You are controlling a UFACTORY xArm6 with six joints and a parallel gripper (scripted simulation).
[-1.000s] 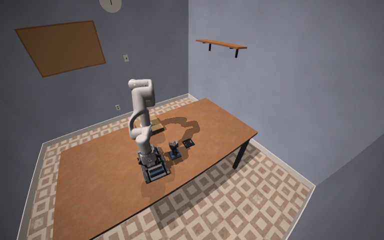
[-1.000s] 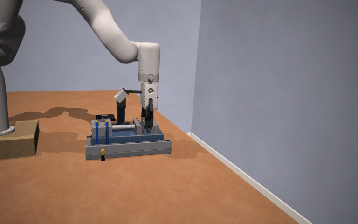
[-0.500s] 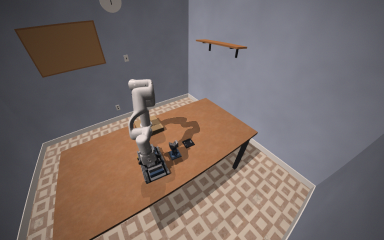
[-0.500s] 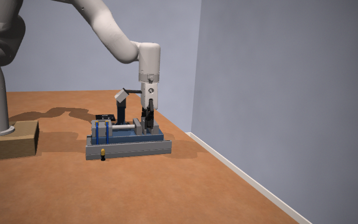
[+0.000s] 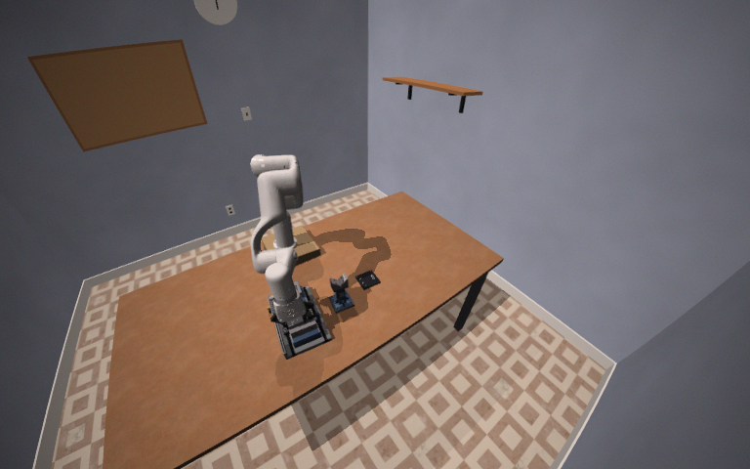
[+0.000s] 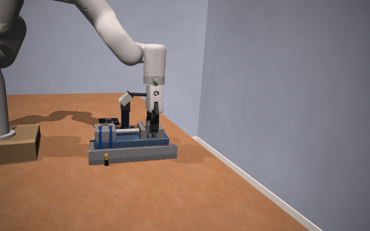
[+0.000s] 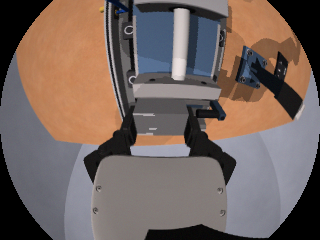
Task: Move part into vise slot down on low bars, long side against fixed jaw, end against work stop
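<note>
Right now my hand is 20 mm above the part. Round my hand: moving jaw (30 mm behind, 20 mm to the left, 30 mm below); black work stop (10 mm ahead, 70 mm to the left, 20 mm below); fixed jaw (30 mm ahead, 20 mm to the left, 30 mm below).
</note>
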